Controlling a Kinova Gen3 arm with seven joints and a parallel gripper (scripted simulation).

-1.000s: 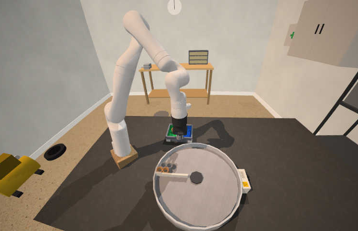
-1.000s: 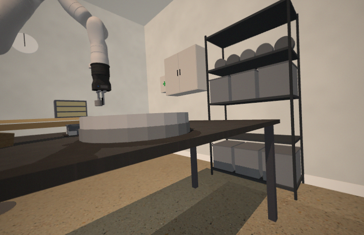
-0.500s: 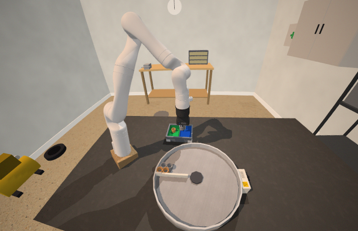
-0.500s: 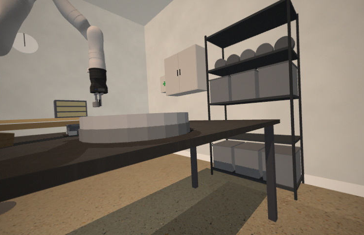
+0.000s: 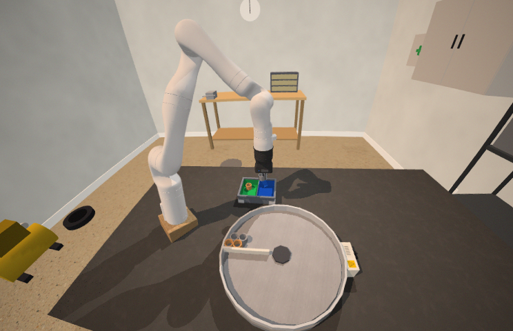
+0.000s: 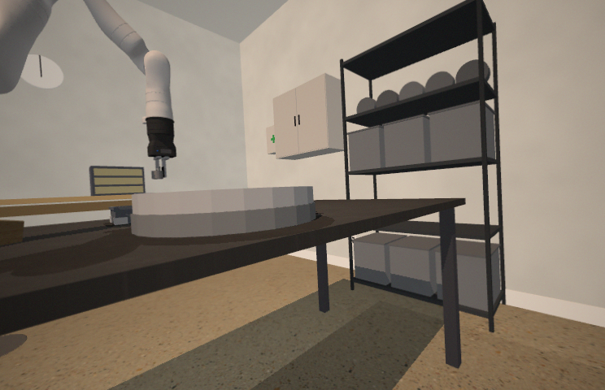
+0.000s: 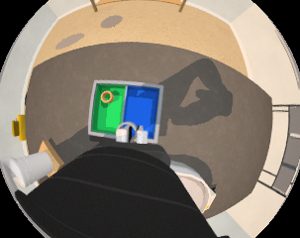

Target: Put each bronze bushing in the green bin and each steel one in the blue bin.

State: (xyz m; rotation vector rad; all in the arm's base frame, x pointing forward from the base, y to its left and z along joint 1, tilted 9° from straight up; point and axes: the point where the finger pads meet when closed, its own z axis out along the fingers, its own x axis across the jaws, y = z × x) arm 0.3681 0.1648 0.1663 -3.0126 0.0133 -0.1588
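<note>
Right now my hand is 40 mm past the green bin, 40 mm to the right of it and 130 mm above it. The rest, counted from my hand: turntable (70 mm ahead, 320 mm to the right, 100 mm below).
</note>
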